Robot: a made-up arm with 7 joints. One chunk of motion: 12 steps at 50 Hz.
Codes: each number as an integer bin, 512 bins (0 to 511) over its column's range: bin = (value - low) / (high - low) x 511, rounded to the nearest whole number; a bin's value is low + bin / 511 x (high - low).
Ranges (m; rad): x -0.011..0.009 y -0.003..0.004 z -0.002..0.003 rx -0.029..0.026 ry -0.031..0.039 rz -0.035..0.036
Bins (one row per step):
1: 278 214 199 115 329 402
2: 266 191 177 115 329 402
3: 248 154 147 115 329 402
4: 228 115 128 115 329 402
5: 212 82 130 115 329 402
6: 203 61 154 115 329 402
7: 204 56 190 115 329 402
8: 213 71 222 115 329 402
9: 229 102 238 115 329 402
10: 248 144 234 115 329 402
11: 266 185 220 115 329 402
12: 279 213 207 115 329 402
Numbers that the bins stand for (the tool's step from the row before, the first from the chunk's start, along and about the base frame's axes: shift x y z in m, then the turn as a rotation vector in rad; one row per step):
1: -0.00012 -0.00007 -0.00005 -0.01662 0.01407 0.02086
2: -0.00059 -0.00038 -0.00027 -0.01662 0.01407 0.02086
3: -0.00129 -0.00089 -0.00056 -0.01662 0.01407 0.02086
4: -0.00208 -0.00142 -0.00075 -0.01662 0.01407 0.02086
5: -0.00270 -0.00188 -0.00073 -0.01662 0.01407 0.02086
6: -0.00305 -0.00216 -0.00049 -0.01662 0.01407 0.02086
7: -0.00302 -0.00223 -0.00014 -0.01662 0.01407 0.02086
8: -0.00266 -0.00203 0.00017 -0.01662 0.01407 0.02086
9: -0.00204 -0.00160 0.00033 -0.01662 0.01407 0.02086
10: -0.00129 -0.00103 0.00029 -0.01662 0.01407 0.02086
11: -0.00059 -0.00047 0.00015 -0.01662 0.01407 0.02086
12: -0.00008 -0.00008 0.00003 -0.01662 0.01407 0.02086

